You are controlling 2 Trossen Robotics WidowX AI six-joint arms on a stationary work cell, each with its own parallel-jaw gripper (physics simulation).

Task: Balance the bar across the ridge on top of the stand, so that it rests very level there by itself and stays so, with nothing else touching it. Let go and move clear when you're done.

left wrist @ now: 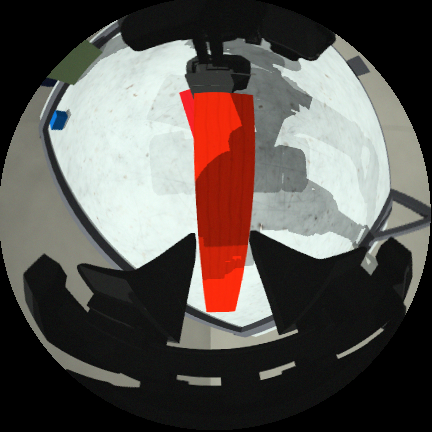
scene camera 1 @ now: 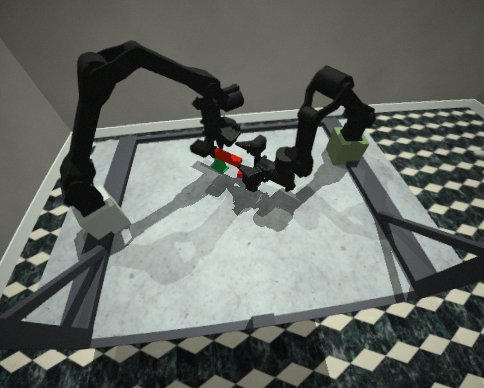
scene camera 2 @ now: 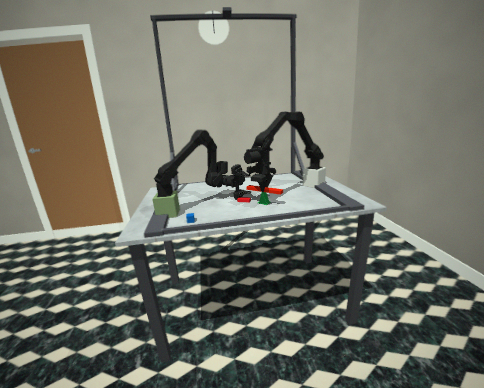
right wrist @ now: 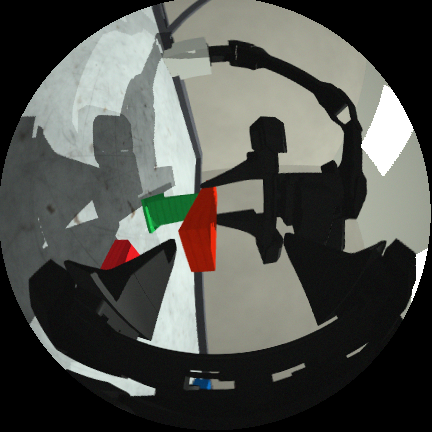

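Seen in the pictures: left gripper, between the fingertips: (left wrist: pixel 222 236) (scene camera 1: pixel 217 154) (scene camera 2: pixel 264 190) (right wrist: pixel 203 202); right gripper, between the fingertips: (left wrist: pixel 203 117) (scene camera 1: pixel 235 154) (scene camera 2: pixel 250 184) (right wrist: pixel 231 241); left arm's base, origin of its link: (scene camera 1: pixel 91 204) (scene camera 2: pixel 314 168); right arm's base, origin of its link: (scene camera 1: pixel 351 135) (scene camera 2: pixel 165 194).
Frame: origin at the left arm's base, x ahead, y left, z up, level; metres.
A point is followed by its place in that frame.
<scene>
The long red bar (scene camera 1: pixel 228 157) {x 0.424, y -0.115, z -0.027 m} (scene camera 2: pixel 272 190) {x 0.417, y -0.008, z -0.030 m} (left wrist: pixel 222 175) {x 0.428, y -0.107, z -0.027 m} (right wrist: pixel 202 240) {x 0.430, y -0.157, z -0.029 m} lies across the top of the green stand (scene camera 1: pixel 219 166) {x 0.404, y -0.080, z -0.084 m} (scene camera 2: pixel 264 199) {x 0.429, y -0.051, z -0.084 m} (right wrist: pixel 170 210) {x 0.418, y -0.079, z -0.080 m}. Its exact level is hard to judge. My left gripper (scene camera 1: pixel 216 145) {x 0.415, y -0.062, z -0.041 m} (scene camera 2: pixel 263 185) {x 0.415, y -0.062, z -0.041 m} (left wrist: pixel 222 236) {x 0.415, y -0.062, z -0.041 m} points down over the bar, partly open, with one finger on each side; narrow gaps show in the left wrist view, and it grips nothing. My right gripper (scene camera 1: pixel 240 156) {x 0.443, y -0.131, z -0.013 m} (scene camera 2: pixel 244 184) {x 0.443, y -0.131, z -0.013 m} (right wrist: pixel 231 241) {x 0.443, y -0.131, z -0.013 m} is wide open and empty, pointing at the bar's near end. The ridge contact is hidden.
A small red block (scene camera 1: pixel 240 174) {x 0.439, y -0.157, z -0.093 m} (scene camera 2: pixel 244 199) {x 0.470, y -0.156, z -0.094 m} (left wrist: pixel 186 107) {x 0.477, y -0.169, z -0.093 m} (right wrist: pixel 120 254) {x 0.438, y -0.160, z -0.093 m} lies on the table beside the stand, below my right gripper. A blue cube (scene camera 2: pixel 190 218) {x 0.800, y -0.176, z -0.088 m} (left wrist: pixel 59 120) {x 0.775, y -0.185, z -0.092 m} sits near the green arm base (scene camera 1: pixel 347 148) {x 0.761, y -0.378, z -0.025 m} (scene camera 2: pixel 165 204) {x 0.841, y -0.314, z -0.040 m}.
</scene>
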